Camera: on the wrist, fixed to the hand. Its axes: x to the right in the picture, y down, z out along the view.
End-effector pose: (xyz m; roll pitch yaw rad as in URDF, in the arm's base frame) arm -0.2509 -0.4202 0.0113 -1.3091 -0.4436 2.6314
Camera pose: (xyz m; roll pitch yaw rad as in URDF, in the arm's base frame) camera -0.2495 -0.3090 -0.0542 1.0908 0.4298 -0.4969
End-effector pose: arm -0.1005 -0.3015 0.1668 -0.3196 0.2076 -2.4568
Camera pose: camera -0.0859 -0.3087 0.0388 0.0919 -0.2050 0.7033
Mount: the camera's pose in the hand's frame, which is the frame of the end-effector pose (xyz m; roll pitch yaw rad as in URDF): 0.0198 0.0539 -0.1156 -0.2238 0.0081 -3.1252
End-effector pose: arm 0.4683 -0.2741 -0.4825 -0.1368 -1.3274 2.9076
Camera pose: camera 0.3399 -0.2822 -0.4927 -0.0156 1.3326 -0.1604
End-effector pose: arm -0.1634 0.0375 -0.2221 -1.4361 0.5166 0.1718
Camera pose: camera -0.1616 -0.0711 -0.2918 1.2063 -0.5317 -2.9579
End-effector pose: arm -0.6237 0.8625 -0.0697 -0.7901 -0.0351 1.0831
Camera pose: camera -0.5734 0.8630 -0.1886 0.5668 0.0292 -2.0412
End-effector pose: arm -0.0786 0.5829 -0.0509 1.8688 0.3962 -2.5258
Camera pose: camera -0.0657 0.4760 0.0203 -2.0875 -0.3829 0.6023
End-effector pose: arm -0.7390 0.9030 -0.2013 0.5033 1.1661 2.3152
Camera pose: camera -0.7731 0.7881 -0.2491 -0.7507 -1.1510 -0.8007
